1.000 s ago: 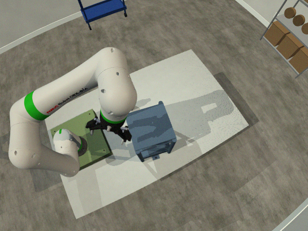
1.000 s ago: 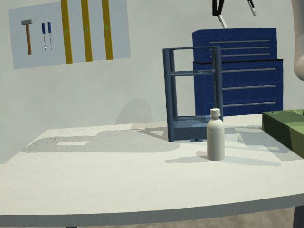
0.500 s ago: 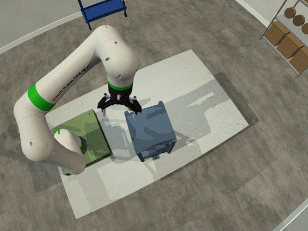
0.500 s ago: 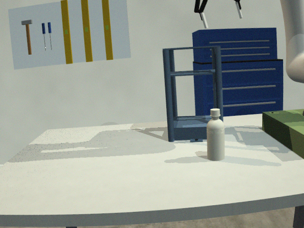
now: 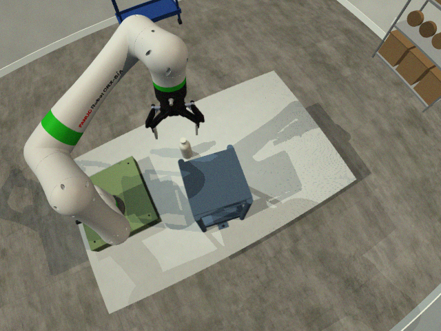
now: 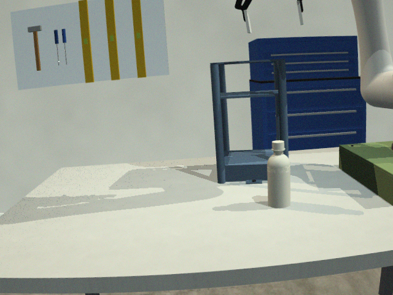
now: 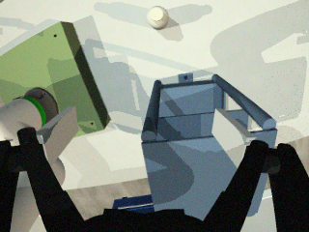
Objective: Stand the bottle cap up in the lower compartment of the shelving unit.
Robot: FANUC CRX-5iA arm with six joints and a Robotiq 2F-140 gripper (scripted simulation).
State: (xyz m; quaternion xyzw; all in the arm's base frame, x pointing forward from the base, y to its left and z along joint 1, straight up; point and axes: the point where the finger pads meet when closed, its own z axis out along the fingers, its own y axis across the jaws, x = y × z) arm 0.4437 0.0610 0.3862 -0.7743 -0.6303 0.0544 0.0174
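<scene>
Right now the bottle is 360 mm below my hand, 130 mm to the left of it and 20 mm ahead of it. From my hand the other things lie so: shelving unit: 280 mm below, 190 mm to the right, 80 mm ahead.
</scene>
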